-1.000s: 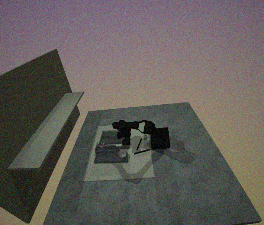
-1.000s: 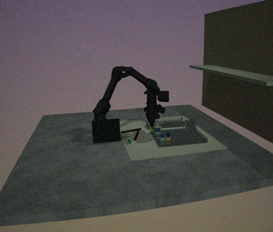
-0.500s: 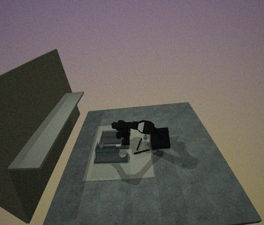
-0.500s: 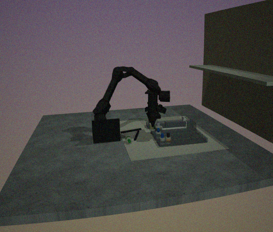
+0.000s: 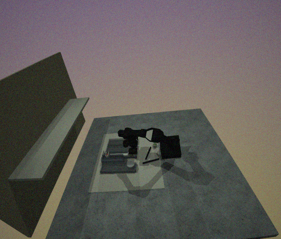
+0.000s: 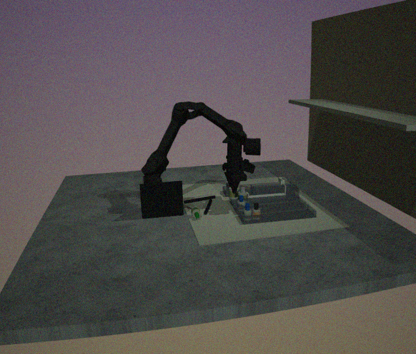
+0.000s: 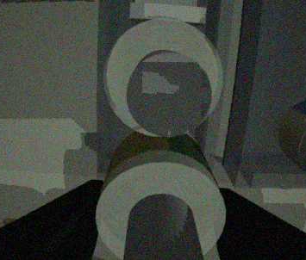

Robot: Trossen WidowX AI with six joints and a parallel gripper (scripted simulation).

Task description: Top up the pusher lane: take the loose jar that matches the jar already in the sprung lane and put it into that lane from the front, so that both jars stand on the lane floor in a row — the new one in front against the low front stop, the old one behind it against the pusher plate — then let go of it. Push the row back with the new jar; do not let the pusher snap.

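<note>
The pale mat lies 70 mm ahead of my gripper tip and 50 mm below it. From my gripper tip the other things lie so: wall shelf 520 mm ahead, 60 mm to the left, 320 mm above.
</note>
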